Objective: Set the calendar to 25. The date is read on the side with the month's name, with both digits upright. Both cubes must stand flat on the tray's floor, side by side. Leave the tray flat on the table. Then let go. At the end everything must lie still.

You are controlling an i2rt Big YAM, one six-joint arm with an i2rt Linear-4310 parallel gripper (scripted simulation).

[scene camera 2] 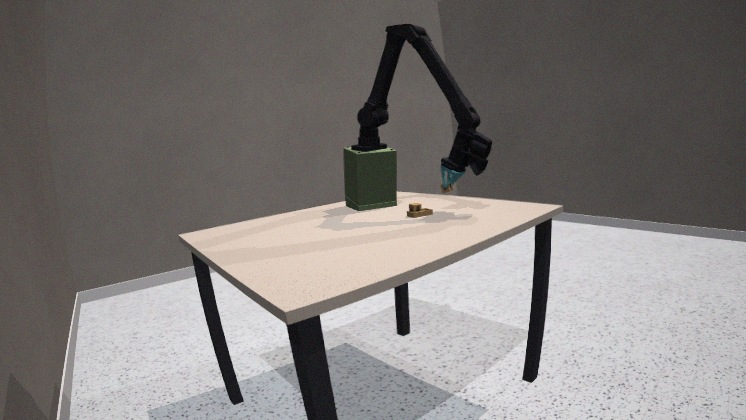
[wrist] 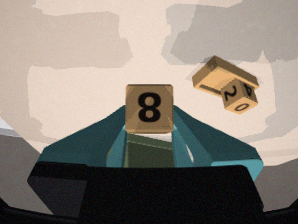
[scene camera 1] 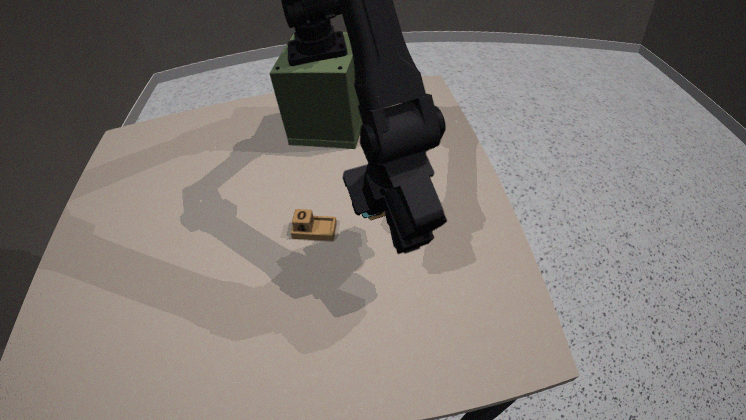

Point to a wooden tray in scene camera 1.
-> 324, 227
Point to a wooden cube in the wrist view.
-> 149, 107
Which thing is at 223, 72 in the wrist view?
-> A wooden tray.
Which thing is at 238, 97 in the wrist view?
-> A wooden cube.
